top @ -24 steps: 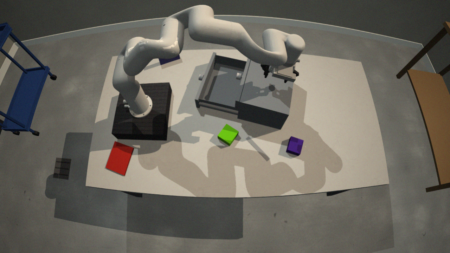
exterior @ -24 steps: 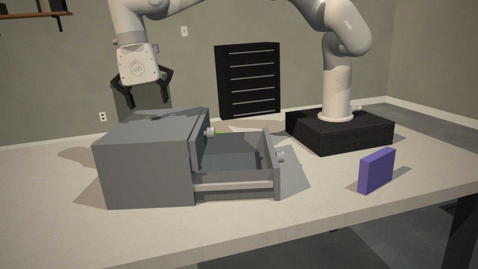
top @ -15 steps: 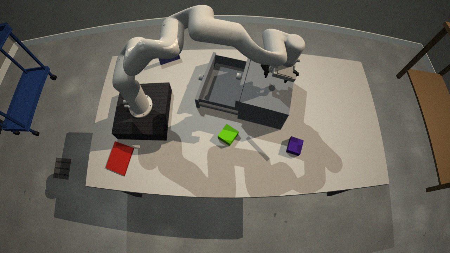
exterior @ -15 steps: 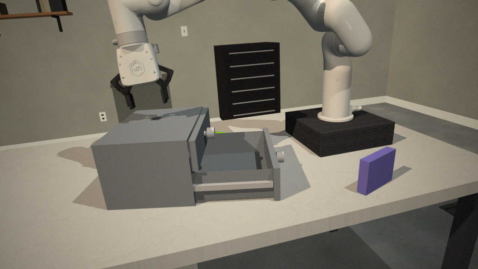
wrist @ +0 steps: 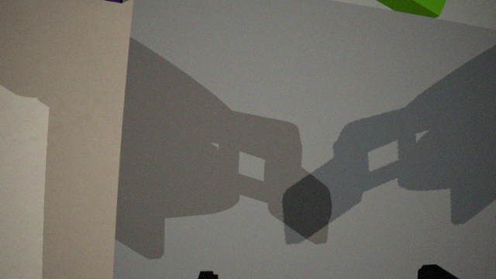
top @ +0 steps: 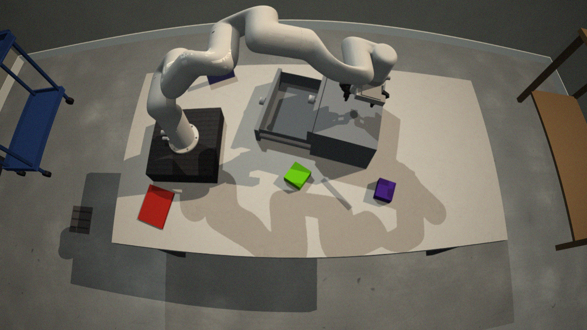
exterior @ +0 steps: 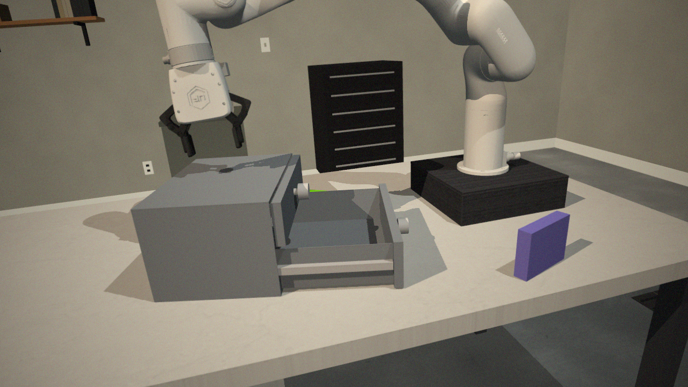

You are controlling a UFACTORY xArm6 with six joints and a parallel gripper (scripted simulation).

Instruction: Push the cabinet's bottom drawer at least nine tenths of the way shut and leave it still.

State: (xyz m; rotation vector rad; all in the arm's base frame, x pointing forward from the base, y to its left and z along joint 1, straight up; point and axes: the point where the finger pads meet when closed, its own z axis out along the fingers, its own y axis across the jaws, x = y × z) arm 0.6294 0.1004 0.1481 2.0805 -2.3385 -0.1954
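The drawer is 22 cm behind my hand, 6 cm to the left of it and 20 cm below it. Round my hand: grey cabinet 12 cm behind, 4 cm to the left, 16 cm below; then green block 20 cm behind, 20 cm to the right, 21 cm below; then purple cube 13 cm ahead, 25 cm to the right, 21 cm below.
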